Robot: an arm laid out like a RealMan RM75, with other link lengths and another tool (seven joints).
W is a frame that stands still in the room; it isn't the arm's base.
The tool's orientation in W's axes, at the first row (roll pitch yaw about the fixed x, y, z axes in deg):
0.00, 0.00, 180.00
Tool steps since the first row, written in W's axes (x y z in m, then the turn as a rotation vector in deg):
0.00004, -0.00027, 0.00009, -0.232, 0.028, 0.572
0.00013, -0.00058, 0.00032, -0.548, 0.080, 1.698
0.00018, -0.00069, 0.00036, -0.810, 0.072, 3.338
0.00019, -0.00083, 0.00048, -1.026, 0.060, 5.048
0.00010, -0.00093, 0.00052, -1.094, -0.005, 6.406
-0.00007, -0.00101, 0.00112, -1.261, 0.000, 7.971
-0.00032, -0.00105, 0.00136, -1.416, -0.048, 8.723
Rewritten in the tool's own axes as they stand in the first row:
-0.00004, 0.00027, 0.00009, 0.232, -0.028, 0.572
-0.00013, 0.00058, 0.00032, 0.548, -0.080, 1.698
-0.00018, 0.00069, 0.00036, 0.810, -0.072, 3.338
-0.00019, 0.00083, 0.00048, 1.026, -0.060, 5.048
-0.00010, 0.00093, 0.00052, 1.094, 0.005, 6.406
0.00007, 0.00101, 0.00112, 1.261, 0.000, 7.971
0.00032, 0.00105, 0.00136, 1.416, 0.048, 8.723

